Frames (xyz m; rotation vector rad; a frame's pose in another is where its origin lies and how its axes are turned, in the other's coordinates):
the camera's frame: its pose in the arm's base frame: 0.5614 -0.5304 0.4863 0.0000 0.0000 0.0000
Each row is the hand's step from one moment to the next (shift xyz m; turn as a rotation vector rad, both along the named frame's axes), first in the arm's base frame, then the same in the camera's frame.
Working: the arm's base frame: its pose in the camera's frame: -0.5614 0.5304 -0.4863 0.0000 0.0000 0.0000

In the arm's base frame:
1: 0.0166 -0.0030 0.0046 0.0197 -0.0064 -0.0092
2: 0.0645 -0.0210 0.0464 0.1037 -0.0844 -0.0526
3: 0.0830 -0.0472 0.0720 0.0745 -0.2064 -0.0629
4: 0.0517 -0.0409 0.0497 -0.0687 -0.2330 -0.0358
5: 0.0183 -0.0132 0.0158 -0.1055 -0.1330 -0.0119
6: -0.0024 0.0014 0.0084 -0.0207 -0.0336 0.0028
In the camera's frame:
1: 0.0166 -0.0030 0.0046 0.0197 -0.0064 -0.0092
2: 0.0645 -0.0210 0.0464 0.1037 -0.0844 -0.0526
3: 0.0830 -0.0472 0.0720 0.0745 -0.2064 -0.0629
4: 0.0517 -0.0409 0.0497 -0.0687 -0.2330 -0.0358
5: 0.0183 -0.0132 0.0158 -0.1055 -0.1330 -0.0119
6: -0.0024 0.0014 0.0084 -0.0207 -0.0336 0.0028

